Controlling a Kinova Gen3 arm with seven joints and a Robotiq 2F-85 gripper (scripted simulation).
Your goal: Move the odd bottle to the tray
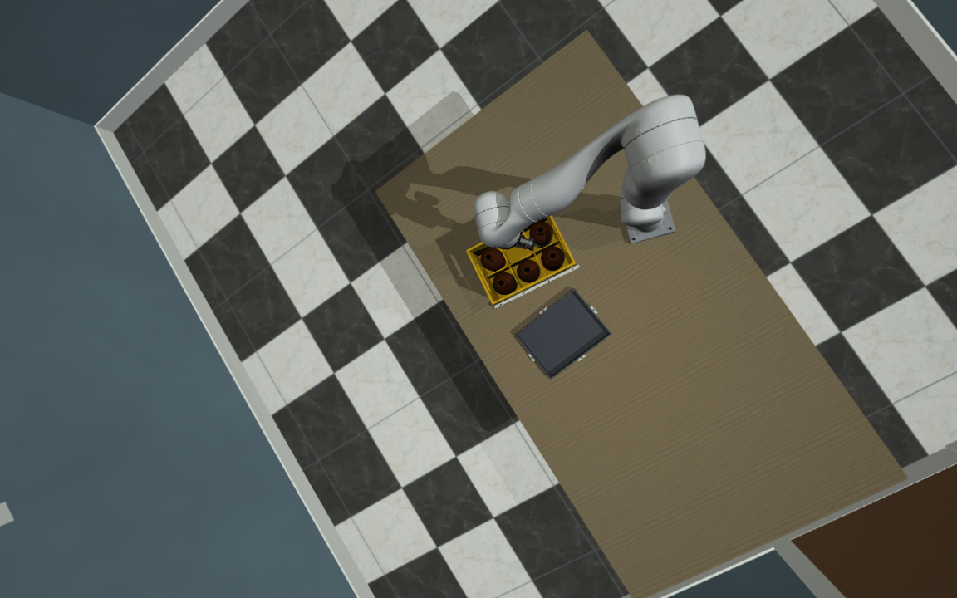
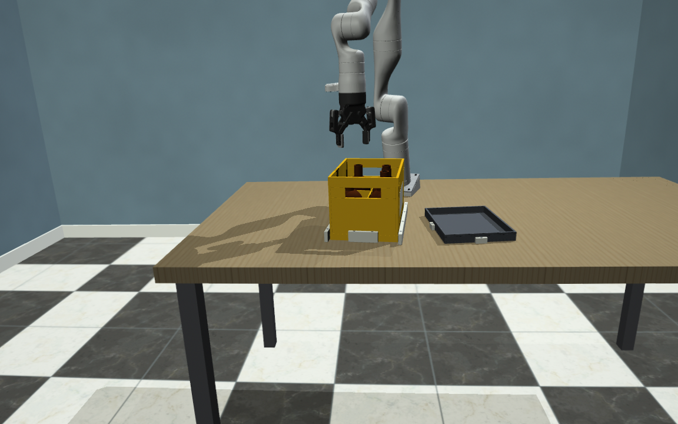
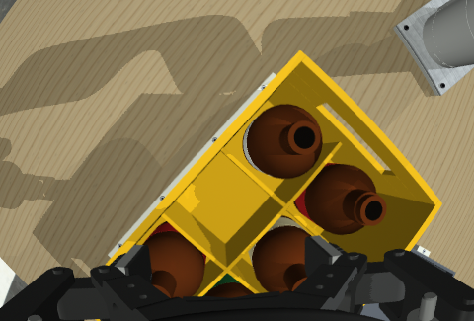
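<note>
Now: hand 160 mm above the yellow crate, 40 mm to the right of it and 10 mm short of it. The rest, counted from my hand: brown bottle 160 mm below, 110 mm to the left, 60 mm behind; then dark tray 310 mm to the left, 230 mm below, 90 mm ahead.
</note>
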